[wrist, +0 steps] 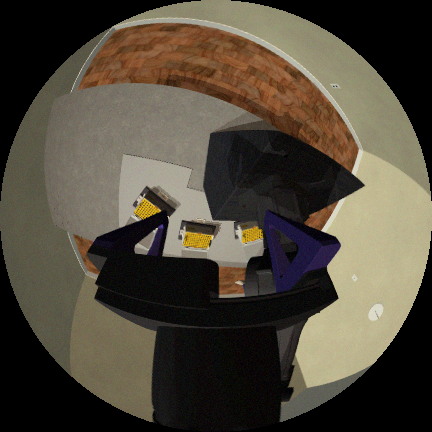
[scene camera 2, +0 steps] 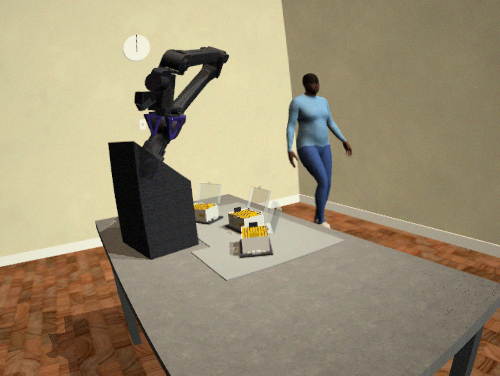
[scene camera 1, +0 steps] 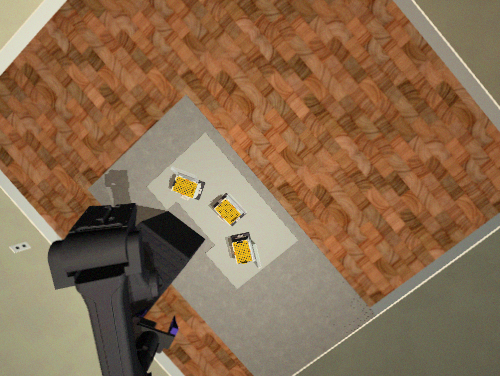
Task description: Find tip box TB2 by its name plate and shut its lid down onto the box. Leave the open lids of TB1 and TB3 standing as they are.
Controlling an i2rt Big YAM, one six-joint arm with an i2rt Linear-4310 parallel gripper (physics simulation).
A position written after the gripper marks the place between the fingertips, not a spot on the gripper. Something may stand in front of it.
In view: the gripper (scene camera 1: 160,312), a pale mat (scene camera 1: 203,158), a tip box (scene camera 2: 253,246) and a tip box (wrist: 185,226).
The gripper is seen too in the wrist view (wrist: 215,215) and in scene camera 2 (scene camera 2: 162,137). The pale mat shows as well in the wrist view (wrist: 136,172) and in scene camera 2 (scene camera 2: 291,240).
